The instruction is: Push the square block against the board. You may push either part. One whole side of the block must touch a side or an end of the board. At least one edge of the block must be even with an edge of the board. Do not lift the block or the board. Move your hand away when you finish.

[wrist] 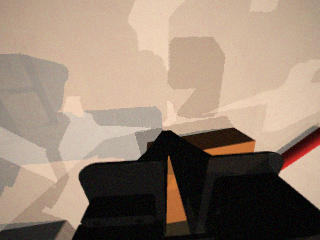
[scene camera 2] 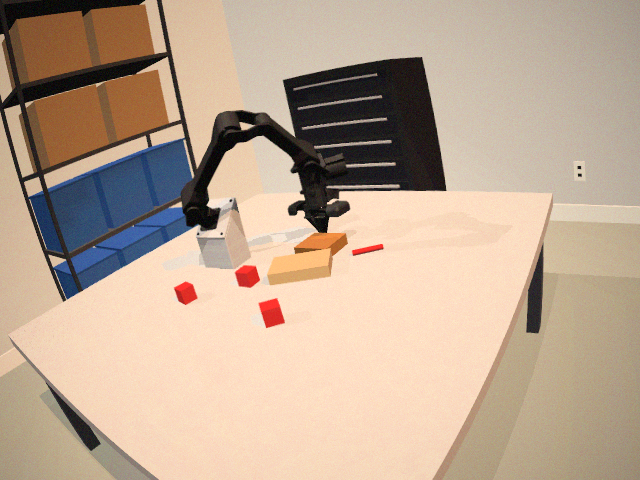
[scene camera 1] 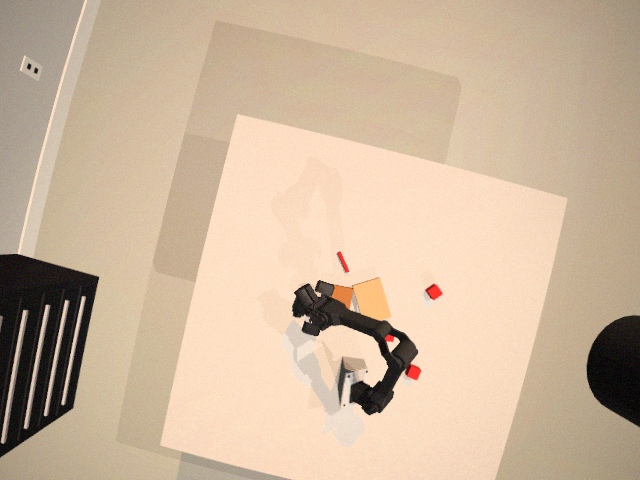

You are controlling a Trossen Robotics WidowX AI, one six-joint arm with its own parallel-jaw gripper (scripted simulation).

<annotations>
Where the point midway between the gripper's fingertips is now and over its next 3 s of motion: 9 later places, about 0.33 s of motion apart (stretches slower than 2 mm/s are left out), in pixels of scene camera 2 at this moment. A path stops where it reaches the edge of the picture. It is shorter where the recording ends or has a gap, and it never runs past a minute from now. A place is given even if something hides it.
My gripper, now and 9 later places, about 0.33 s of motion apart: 324, 236; 322, 238; 320, 240; 318, 241; 317, 243; 320, 243; 323, 241; 326, 238; 323, 225; 318, 222
</annotations>
